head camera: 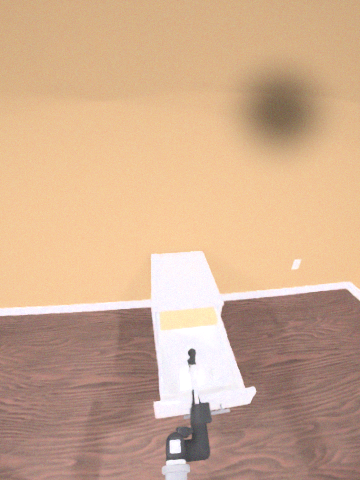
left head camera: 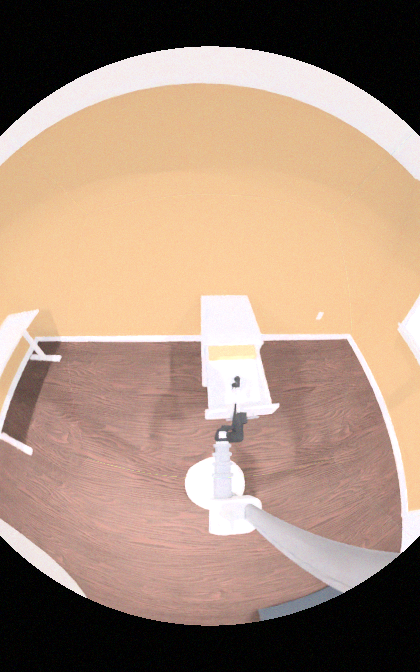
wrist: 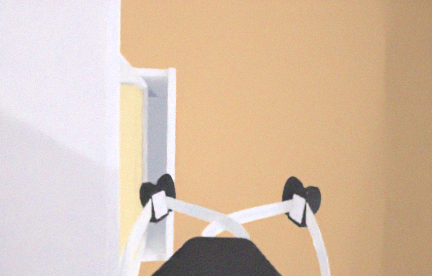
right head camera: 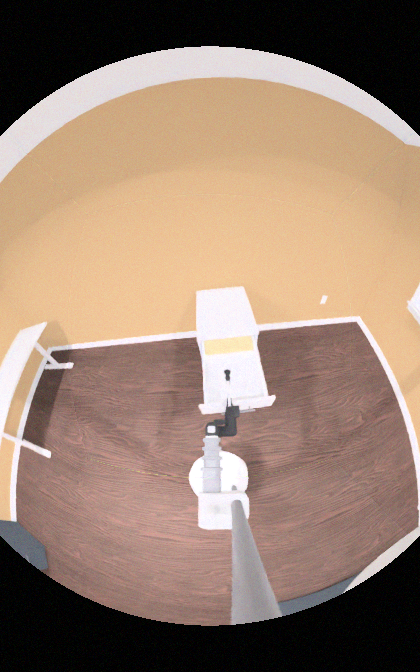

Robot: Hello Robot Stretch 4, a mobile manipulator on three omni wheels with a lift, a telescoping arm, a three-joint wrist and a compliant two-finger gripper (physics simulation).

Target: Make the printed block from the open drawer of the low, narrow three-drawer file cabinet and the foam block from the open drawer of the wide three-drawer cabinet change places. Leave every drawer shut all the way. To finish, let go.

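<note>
A low, narrow white cabinet (head camera: 180,280) (left head camera: 225,315) (right head camera: 220,307) stands against the wall with its drawer (head camera: 170,407) (left head camera: 215,414) (right head camera: 210,407) pulled out. A broad yellow block (head camera: 188,318) (left head camera: 231,352) (right head camera: 229,345) (wrist: 131,150) lies across the drawer's back end. I cannot tell its material. No second block can be made out in the pale drawer. My gripper (head camera: 191,355) (left head camera: 236,382) (right head camera: 227,374) (wrist: 228,190) is open, with a wide gap between its fingertips. It points towards the cabinet, turned on its side, with its tips in front of the yellow block and apart from it.
A white table (left head camera: 15,330) (right head camera: 20,360) stands at the far left. Part of a white piece of furniture (left head camera: 414,330) (right head camera: 415,304) shows at the right edge. My round base (left head camera: 197,482) (right head camera: 200,475) is on the wood floor in front of the drawer.
</note>
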